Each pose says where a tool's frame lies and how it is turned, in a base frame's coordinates. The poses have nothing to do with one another.
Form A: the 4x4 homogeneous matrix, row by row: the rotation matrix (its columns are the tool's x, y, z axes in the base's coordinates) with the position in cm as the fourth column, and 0 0 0 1 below. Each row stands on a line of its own.
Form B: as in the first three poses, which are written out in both.
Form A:
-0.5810 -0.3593 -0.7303 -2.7
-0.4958 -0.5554 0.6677 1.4
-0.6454 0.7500 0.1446 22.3
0 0 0 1
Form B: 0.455 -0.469 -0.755 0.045 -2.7 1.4 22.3
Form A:
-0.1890 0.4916 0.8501 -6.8
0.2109 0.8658 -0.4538 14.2
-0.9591 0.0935 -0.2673 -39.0
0 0 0 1
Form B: 0.230 0.762 -0.118 0.594 -6.8 14.2 -39.0
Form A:
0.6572 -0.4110 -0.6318 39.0
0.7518 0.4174 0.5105 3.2
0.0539 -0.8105 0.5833 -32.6
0 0 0 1
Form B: -0.405 -0.210 0.357 0.815 39.0 3.2 -32.6
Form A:
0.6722 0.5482 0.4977 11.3
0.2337 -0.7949 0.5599 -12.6
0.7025 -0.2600 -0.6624 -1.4
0 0 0 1
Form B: -0.885 -0.221 -0.339 0.232 11.3 -12.6 -1.4
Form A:
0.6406 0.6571 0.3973 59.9
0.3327 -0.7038 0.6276 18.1
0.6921 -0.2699 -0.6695 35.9
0 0 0 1
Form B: -0.868 -0.285 -0.314 0.258 59.9 18.1 35.9
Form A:
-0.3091 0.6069 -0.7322 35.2
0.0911 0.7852 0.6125 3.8
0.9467 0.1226 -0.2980 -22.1
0 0 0 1
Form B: -0.226 -0.773 -0.238 0.543 35.2 3.8 -22.1
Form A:
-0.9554 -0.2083 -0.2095 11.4
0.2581 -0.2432 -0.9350 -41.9
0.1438 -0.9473 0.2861 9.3
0 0 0 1
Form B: -0.021 -0.597 0.788 0.148 11.4 -41.9 9.3
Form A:
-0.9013 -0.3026 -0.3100 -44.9
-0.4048 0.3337 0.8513 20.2
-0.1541 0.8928 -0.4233 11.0
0 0 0 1
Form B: 0.217 -0.815 -0.535 0.048 -44.9 20.2 11.0
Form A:
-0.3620 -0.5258 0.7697 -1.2
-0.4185 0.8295 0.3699 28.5
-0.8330 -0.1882 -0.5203 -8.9
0 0 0 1
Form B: -0.287 0.823 0.055 0.487 -1.2 28.5 -8.9
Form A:
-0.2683 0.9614 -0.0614 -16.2
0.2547 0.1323 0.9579 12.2
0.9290 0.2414 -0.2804 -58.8
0 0 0 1
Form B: -0.469 -0.648 -0.463 0.382 -16.2 12.2 -58.8
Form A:
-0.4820 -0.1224 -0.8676 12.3
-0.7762 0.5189 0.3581 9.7
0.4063 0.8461 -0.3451 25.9
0 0 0 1
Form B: 0.293 -0.766 -0.393 0.416 12.3 9.7 25.9
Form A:
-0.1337 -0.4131 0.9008 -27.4
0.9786 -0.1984 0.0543 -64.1
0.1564 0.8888 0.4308 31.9
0 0 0 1
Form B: 0.398 0.355 0.664 0.524 -27.4 -64.1 31.9
